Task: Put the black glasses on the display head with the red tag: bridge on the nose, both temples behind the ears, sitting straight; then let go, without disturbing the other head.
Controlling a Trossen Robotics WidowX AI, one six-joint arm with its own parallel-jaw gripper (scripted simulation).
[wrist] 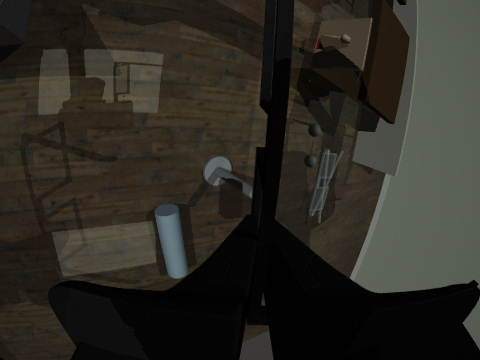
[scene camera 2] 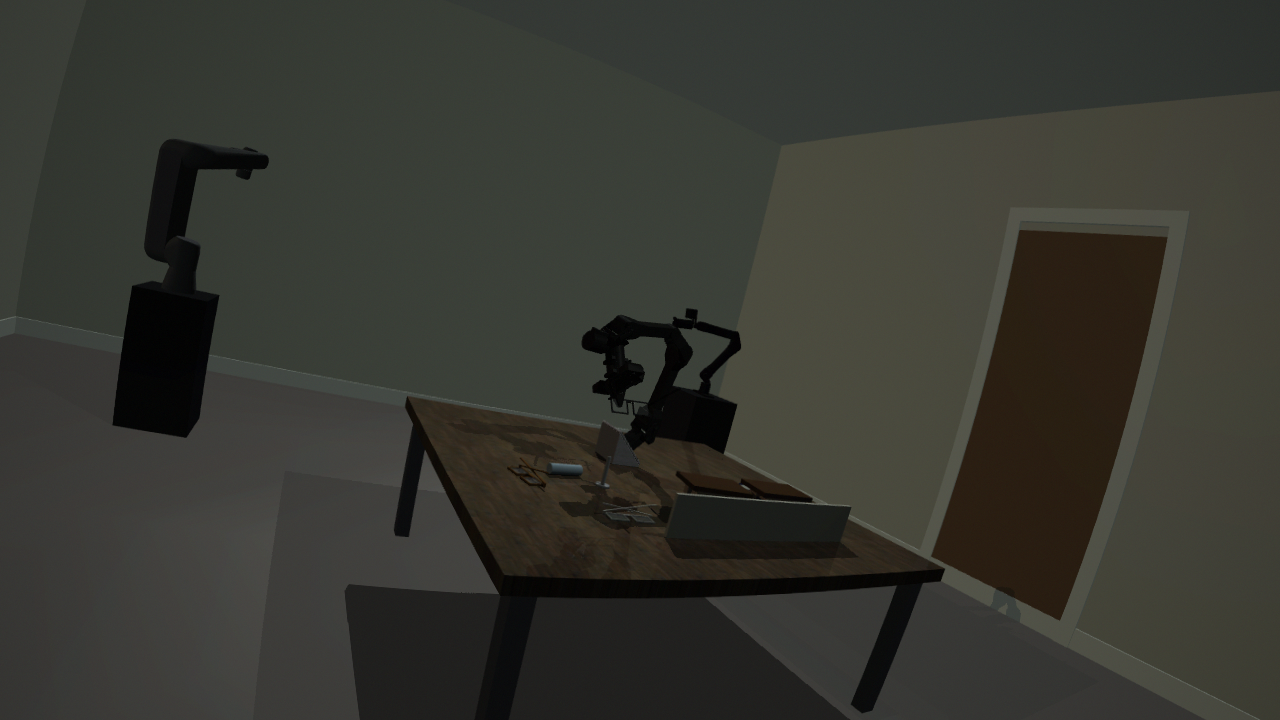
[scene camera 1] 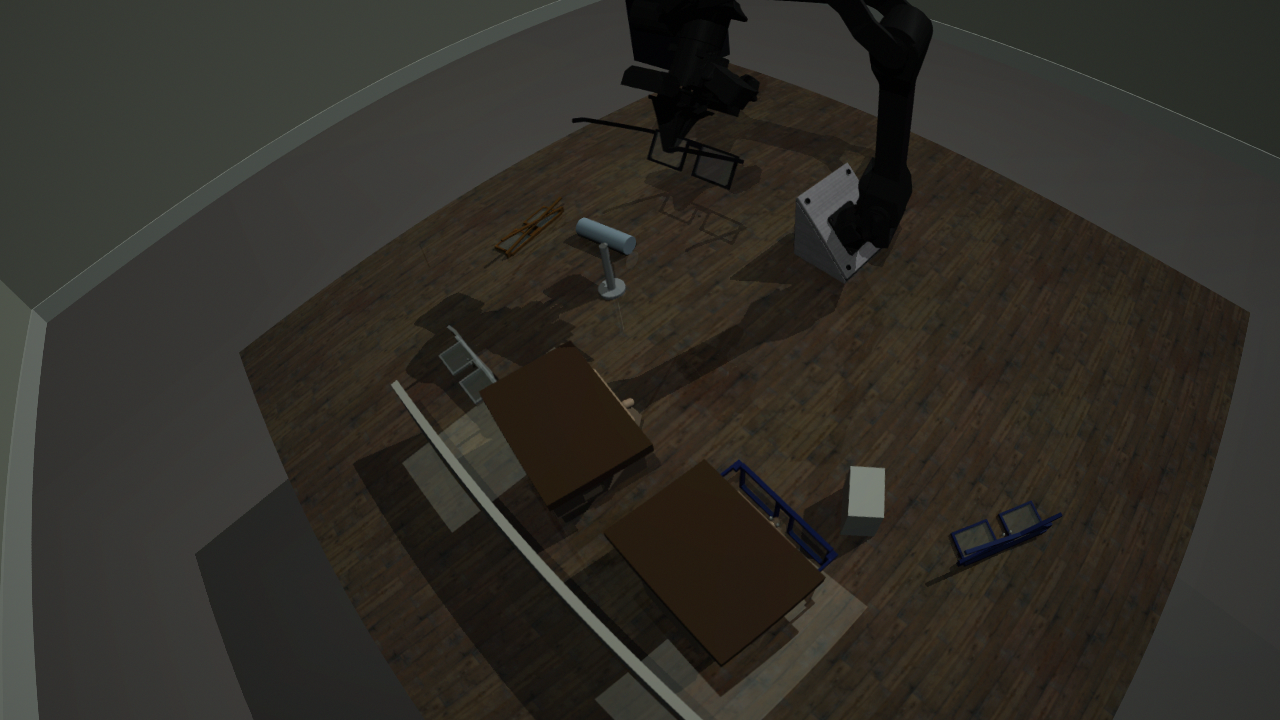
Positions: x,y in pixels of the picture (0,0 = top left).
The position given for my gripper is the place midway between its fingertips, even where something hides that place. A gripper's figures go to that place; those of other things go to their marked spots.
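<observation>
There's a disc base (scene camera 1: 611,288) that's 91 cm from the lens, and my gripper (scene camera 1: 667,152) is at 81 cm from the lens. A display head (scene camera 1: 575,440) is 63 cm from the lens, and then there's a display head (scene camera 1: 723,574) that's 55 cm from the lens.
</observation>
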